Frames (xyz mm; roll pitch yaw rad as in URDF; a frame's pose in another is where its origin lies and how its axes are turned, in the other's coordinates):
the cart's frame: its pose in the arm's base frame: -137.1 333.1 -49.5 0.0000 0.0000 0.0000
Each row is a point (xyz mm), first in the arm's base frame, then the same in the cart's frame.
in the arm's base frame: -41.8 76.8 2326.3
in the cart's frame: 95.3 -256.3 2375.8
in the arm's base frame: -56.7 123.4 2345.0
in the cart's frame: 80.4 -209.7 2394.5
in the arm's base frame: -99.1 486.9 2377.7
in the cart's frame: 38.0 153.8 2427.2
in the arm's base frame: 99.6 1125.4 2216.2
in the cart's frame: 236.7 792.3 2265.7
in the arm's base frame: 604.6 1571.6 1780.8
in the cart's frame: 741.7 1238.5 1830.3
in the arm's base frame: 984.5 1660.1 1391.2
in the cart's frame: 1121.6 1327.0 1440.7
